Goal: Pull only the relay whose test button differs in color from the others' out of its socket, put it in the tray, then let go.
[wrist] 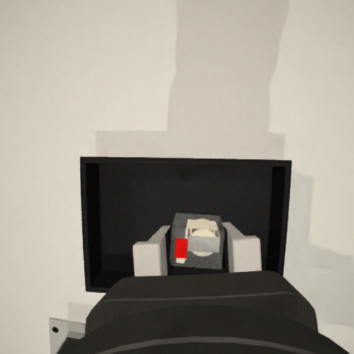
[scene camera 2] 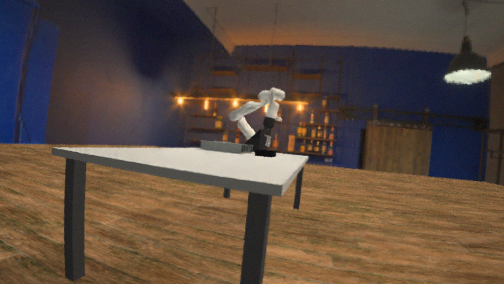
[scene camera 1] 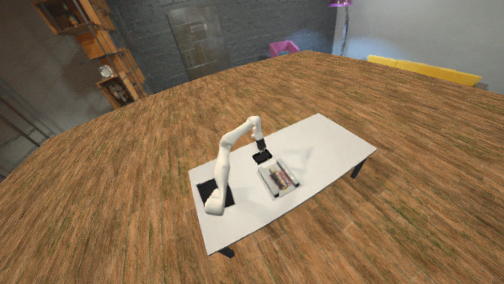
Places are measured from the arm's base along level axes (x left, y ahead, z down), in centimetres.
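Where they show: gripper, between the fingertips: (scene camera 2: 267,145) (scene camera 1: 262,152); arm's base, origin of its link: (scene camera 2: 253,138) (scene camera 1: 218,194).
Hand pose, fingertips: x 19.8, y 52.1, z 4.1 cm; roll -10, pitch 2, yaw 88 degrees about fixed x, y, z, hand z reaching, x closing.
Observation:
Each offset is from my fingertips to the top centre of the thing. Level surfaces: height alone.
My gripper (scene camera 1: 262,151) (scene camera 2: 268,144) (wrist: 196,240) points down over the black tray @[dx -0.4, dy -0.9, dz +3.5 cm] (scene camera 1: 269,158) (scene camera 2: 265,154) (wrist: 91,225), its fingers shut on a relay. The relay (wrist: 204,244) is dark grey with a clear window and a red test button on its left side in the wrist view. It is upright between the two fingertips, within the tray's outline, toward the near wall. Whether its underside touches the tray floor is hidden. The other relays @[dx -32.5, dy -4.4, dz +0.0 cm] (scene camera 1: 281,179) sit in a row on the socket panel; their button colors are too small to tell.
The panel's grey wire ducts (scene camera 1: 266,181) (scene camera 2: 225,146) stand beside the tray on the white table @[dz +7.0 cm] (scene camera 1: 330,140) (scene camera 2: 150,159). A corner of the panel's plate (wrist: 57,325) shows at the lower left of the wrist view. The arm's base stands on a black mat (scene camera 1: 229,197).

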